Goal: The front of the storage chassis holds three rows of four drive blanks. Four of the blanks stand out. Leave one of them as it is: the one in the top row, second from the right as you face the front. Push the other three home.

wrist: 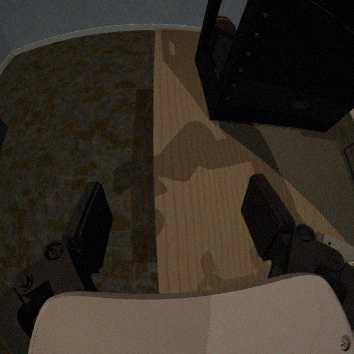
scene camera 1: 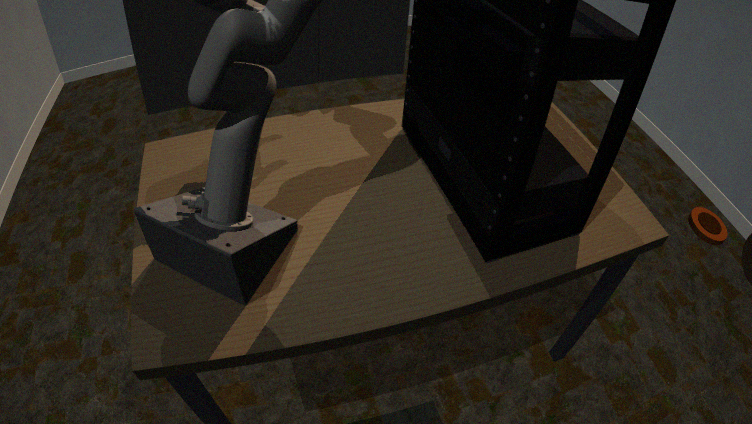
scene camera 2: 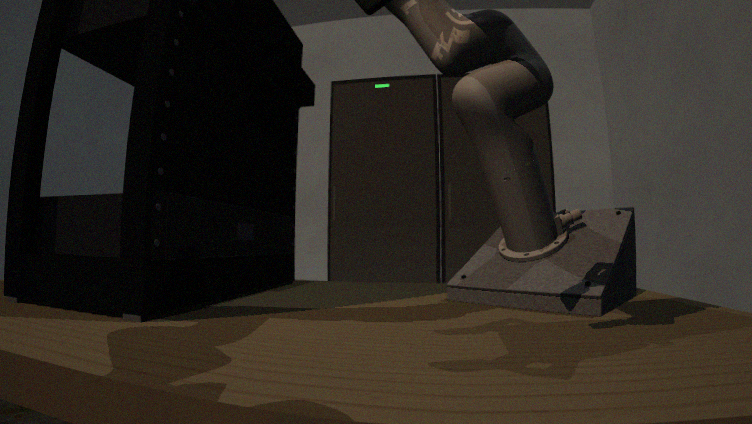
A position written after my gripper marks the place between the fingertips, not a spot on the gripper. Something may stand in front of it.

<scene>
In view: my gripper point(wrist: 176, 197) and a tall black rack point(scene camera 2: 207, 211).
The tall black rack is seen too in the wrist view point(wrist: 279, 69) and in scene camera 1 point(scene camera 1: 479, 88).
</scene>
